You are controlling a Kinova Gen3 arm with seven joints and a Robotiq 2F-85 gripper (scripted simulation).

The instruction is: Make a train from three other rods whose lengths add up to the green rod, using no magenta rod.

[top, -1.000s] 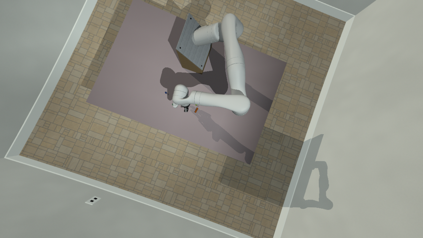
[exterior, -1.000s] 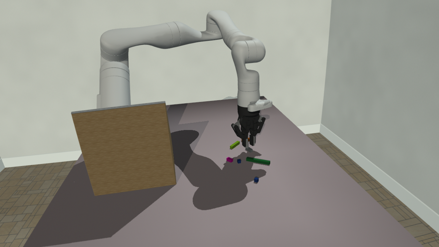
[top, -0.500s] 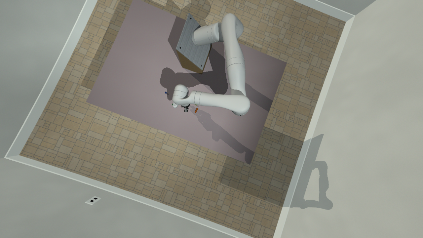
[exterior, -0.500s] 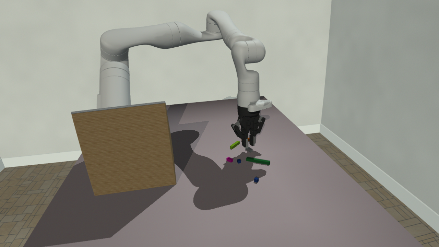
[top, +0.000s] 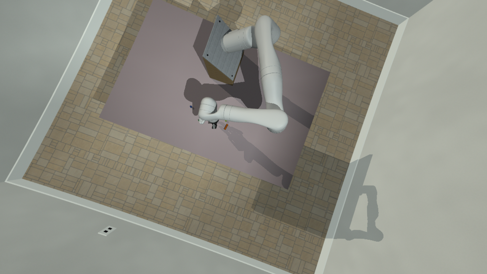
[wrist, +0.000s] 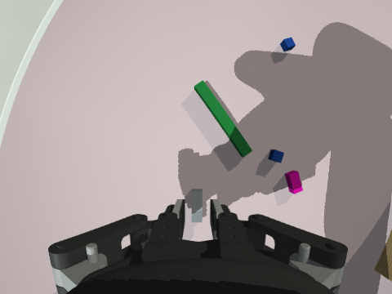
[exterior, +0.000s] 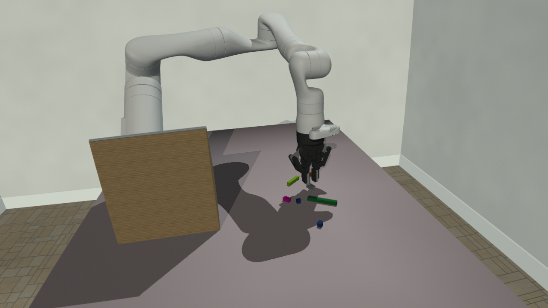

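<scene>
The grey rod lies 3 cm below my hand. From my hand the other things lie so: green rod: 1 cm ahead, 9 cm to the right, 3 cm below; orange rod: 1 cm ahead, 8 cm to the left, 3 cm below; lime rod: 4 cm behind, 5 cm to the left, 3 cm below.
</scene>
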